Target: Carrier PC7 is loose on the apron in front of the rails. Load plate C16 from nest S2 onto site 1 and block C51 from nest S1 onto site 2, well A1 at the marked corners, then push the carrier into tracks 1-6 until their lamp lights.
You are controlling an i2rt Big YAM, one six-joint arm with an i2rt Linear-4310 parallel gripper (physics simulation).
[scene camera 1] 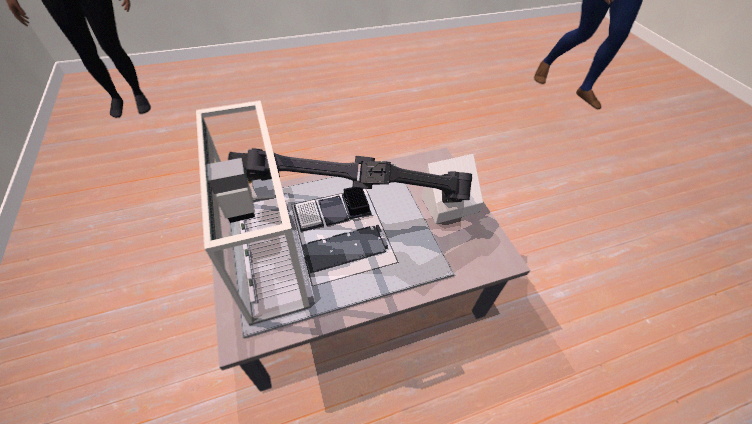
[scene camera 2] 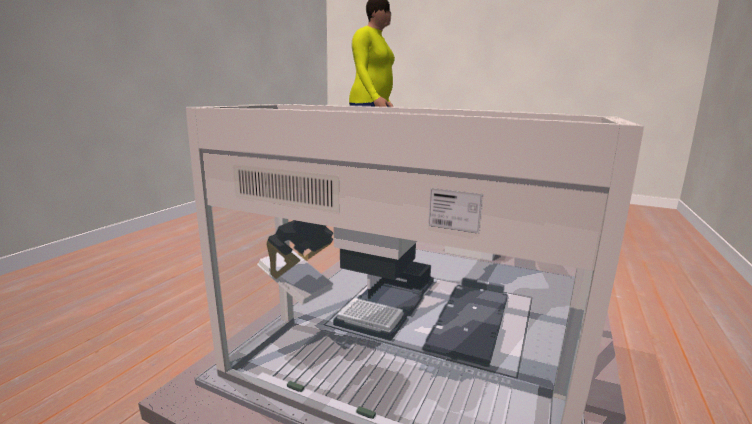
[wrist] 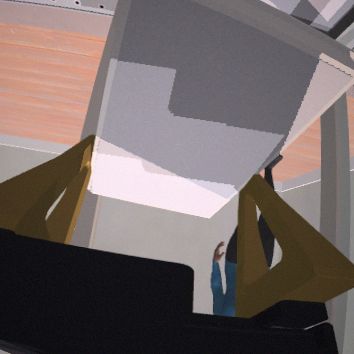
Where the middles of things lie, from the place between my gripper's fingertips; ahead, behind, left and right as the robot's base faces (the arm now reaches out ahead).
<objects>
Right now the dark carrier [scene camera 1: 321, 254] is 290 mm behind my hand, 290 mm to the left of it and 150 mm below it.
</objects>
